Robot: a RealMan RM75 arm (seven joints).
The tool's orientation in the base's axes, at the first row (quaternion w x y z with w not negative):
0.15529, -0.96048, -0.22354, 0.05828
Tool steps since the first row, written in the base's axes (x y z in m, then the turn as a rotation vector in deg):
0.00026, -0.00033, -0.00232, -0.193, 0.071, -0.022
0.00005, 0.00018, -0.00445, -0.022, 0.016, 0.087
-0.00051, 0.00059, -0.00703, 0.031, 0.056, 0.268
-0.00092, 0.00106, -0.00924, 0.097, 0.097, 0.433
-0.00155, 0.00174, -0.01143, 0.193, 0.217, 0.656
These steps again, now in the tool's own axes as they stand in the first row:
0.00018, 0.00114, 0.00206, -0.140, -0.133, 0.075
0.00031, 0.00131, 0.00425, -0.016, -0.051, -0.074
0.00011, 0.00157, 0.00690, 0.041, -0.122, -0.244
0.00005, 0.00172, 0.00919, 0.112, -0.183, -0.400
-0.00012, 0.00159, 0.01156, 0.242, -0.318, -0.596

